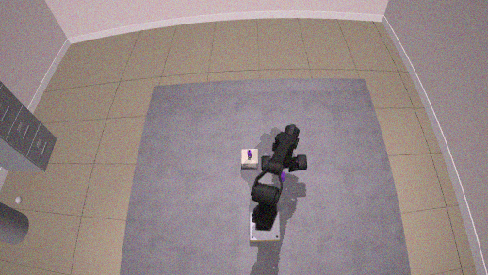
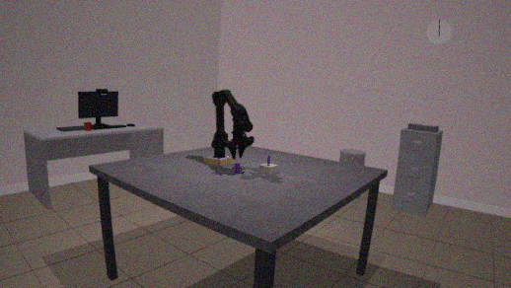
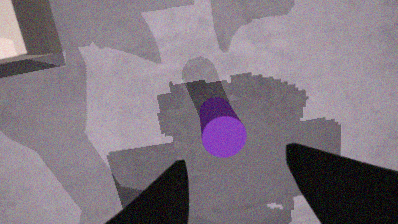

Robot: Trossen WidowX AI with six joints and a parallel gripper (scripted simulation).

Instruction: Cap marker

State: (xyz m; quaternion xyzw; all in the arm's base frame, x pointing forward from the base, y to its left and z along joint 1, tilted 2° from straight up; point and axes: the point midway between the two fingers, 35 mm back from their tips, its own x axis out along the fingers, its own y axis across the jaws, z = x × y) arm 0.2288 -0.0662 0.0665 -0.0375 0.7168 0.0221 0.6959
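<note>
Right now the purple cap is 50 mm below my gripper tip. From my gripper tip the other things lie so: holder block 160 mm to the left, 90 mm ahead, 60 mm below.
</note>
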